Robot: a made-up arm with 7 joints.
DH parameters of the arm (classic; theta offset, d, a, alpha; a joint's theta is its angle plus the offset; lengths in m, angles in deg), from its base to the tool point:
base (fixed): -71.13 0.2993 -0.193 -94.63
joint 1: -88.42 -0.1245 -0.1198 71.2
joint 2: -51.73 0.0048 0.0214 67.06
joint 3: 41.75 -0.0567 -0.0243 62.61
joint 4: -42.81 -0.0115 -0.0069 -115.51
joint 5: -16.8 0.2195 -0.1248 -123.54
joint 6: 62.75 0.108 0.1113 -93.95
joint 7: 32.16 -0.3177 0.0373 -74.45
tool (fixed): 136.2 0.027 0 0
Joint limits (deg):
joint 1: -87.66..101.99
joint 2: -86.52..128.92
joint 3: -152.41..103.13
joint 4: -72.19..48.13
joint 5: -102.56..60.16
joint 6: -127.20..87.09
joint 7: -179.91..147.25
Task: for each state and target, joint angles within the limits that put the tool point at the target. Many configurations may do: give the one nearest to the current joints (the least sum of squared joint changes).
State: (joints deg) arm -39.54 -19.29 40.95 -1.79 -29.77 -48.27 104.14
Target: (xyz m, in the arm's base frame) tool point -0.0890 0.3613 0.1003
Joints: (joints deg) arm -55.02 -22.51 35.76 7.23 -40.98 -13.62 102.38
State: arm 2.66 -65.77 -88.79 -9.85 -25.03 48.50 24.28
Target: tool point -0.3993 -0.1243 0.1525
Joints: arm -11.57 -73.67 -92.34 -14.40 -22.95 -3.67 28.13
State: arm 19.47 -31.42 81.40 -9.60 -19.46 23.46 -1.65
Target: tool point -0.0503 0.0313 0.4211
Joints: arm 36.87 -40.86 90.79 -37.68 6.19 2.60 -2.73
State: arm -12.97 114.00 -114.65 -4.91 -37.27 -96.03 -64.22
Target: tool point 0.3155 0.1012 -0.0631
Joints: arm 19.19 128.92 -99.66 -18.93 -38.13 -91.98 -67.03
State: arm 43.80 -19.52 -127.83 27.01 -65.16 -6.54 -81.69
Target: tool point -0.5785 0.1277 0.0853
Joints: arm 41.93 -20.81 -123.77 28.18 -60.28 -40.78 -81.62
